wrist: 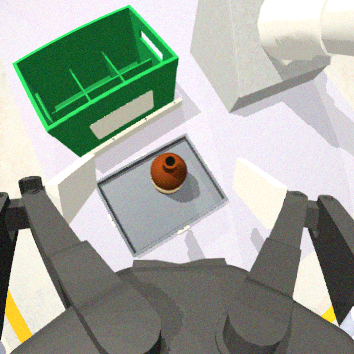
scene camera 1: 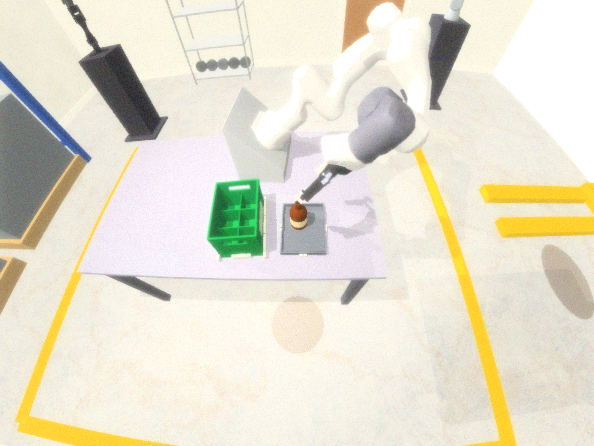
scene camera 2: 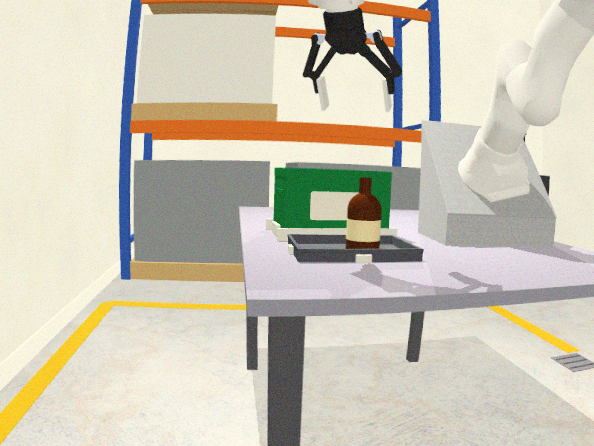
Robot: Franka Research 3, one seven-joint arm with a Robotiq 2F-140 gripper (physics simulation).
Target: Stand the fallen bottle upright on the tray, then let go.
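Observation:
A brown bottle (scene camera 1: 298, 216) (scene camera 2: 364, 215) (wrist: 169, 172) with a cream label stands upright on the grey tray (scene camera 1: 305, 245) (scene camera 2: 325, 255) (wrist: 145, 220), towards the tray's back edge in scene camera 1. Its neck points up and its base is inside the tray's rim. My gripper (scene camera 2: 355, 102) (wrist: 166, 171) is open and empty, high above the bottle and apart from it. In scene camera 1 the fingers are small and overlap each other, near the bottle's neck in the picture.
A green crate (scene camera 1: 236, 217) (scene camera 2: 300, 185) (wrist: 115, 100) with compartments stands beside the tray on the table (scene camera 1: 165, 200) (scene camera 2: 310, 292). The arm's grey slanted base block (scene camera 1: 250, 150) (scene camera 2: 495, 230) (wrist: 225, 60) stands at the table's back.

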